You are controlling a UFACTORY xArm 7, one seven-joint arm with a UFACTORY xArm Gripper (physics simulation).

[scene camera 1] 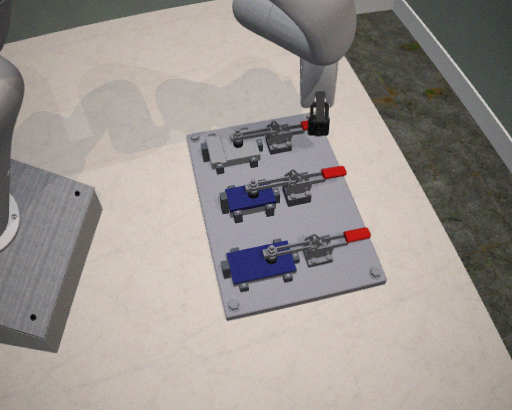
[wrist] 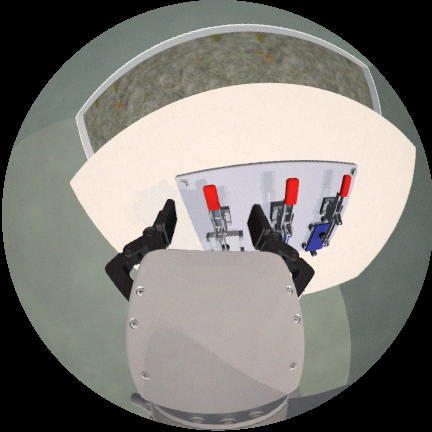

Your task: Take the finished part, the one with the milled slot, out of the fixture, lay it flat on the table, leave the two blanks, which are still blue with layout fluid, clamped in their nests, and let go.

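Places are measured from the arm's base along level axes (x ahead, y left, z up), in millimetres.
Pixels of known places: gripper, fingertip midpoint: [scene camera 1: 317,110] [wrist: 213,210].
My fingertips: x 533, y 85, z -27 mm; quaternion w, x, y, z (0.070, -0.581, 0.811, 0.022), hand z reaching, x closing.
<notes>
For each thing: its middle in the pictures, then the offset to it from my fingertips.
- finished part, body centre: [scene camera 1: 232,148] [wrist: 226,245] 139 mm back, 14 mm left, 62 mm down
- fixture plate, body centre: [scene camera 1: 277,202] [wrist: 276,219] 96 mm back, 98 mm right, 83 mm down
- back clamp's red handle, body centre: [wrist: 214,212] [scene camera 1: 297,127] 29 mm back, 10 mm left, 39 mm down
- middle clamp's red handle, body centre: [scene camera 1: 318,175] [wrist: 289,207] 33 mm back, 100 mm right, 34 mm down
- front clamp's red handle, body centre: [scene camera 1: 356,235] [wrist: 344,186] 13 mm back, 211 mm right, 44 mm down
The finished part [scene camera 1: 225,155], bare grey metal, lies in the back nest of the fixture plate [scene camera 1: 270,226] [wrist: 240,182], under the pad of its toggle clamp [scene camera 1: 278,138] [wrist: 219,220]. In the wrist view the gripper body mostly hides it. One blue blank [scene camera 1: 240,201] sits clamped in the middle nest; another blue blank [scene camera 1: 250,270] [wrist: 313,241] sits clamped in the front nest. My gripper [scene camera 1: 318,129] [wrist: 213,210] is open and empty. In the scene view it overlaps the outer end of the back clamp's red handle [scene camera 1: 305,125] [wrist: 211,197], which shows between the fingers in the wrist view.
The middle clamp's red handle [scene camera 1: 334,172] [wrist: 292,191] and the front clamp's red handle [scene camera 1: 357,234] [wrist: 345,186] point to the plate's outer side. A grey block [scene camera 1: 50,240] stands at the left of the scene view. The table edge runs beyond the handles.
</notes>
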